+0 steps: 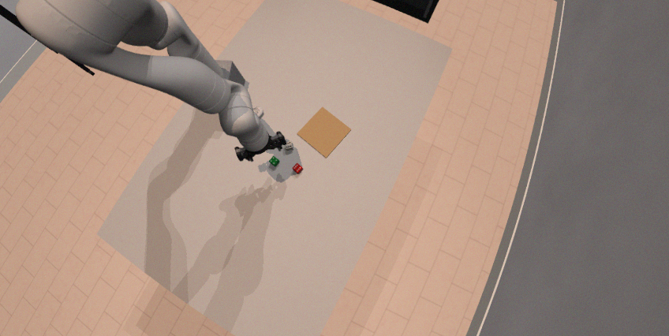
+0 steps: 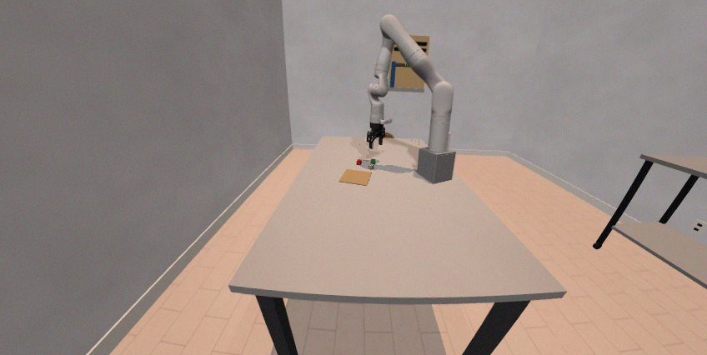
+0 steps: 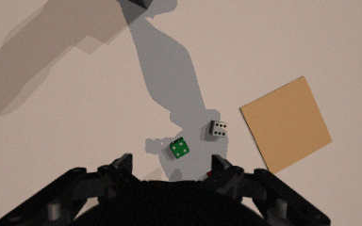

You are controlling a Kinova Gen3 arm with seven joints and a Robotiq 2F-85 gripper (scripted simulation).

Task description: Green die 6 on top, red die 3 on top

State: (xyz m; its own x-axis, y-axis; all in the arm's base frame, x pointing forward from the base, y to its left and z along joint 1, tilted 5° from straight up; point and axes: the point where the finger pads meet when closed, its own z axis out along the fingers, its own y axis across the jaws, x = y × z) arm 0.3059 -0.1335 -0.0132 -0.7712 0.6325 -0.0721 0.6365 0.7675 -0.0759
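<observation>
Right now the green die is 10 cm below my hand and 1 cm ahead of it. Also, from my hand: white die (10 cm below, 8 cm to the left, 3 cm ahead); then red die (10 cm below, 9 cm ahead, 2 cm to the left); then tan mat (19 cm to the left, 11 cm below, 11 cm ahead).
</observation>
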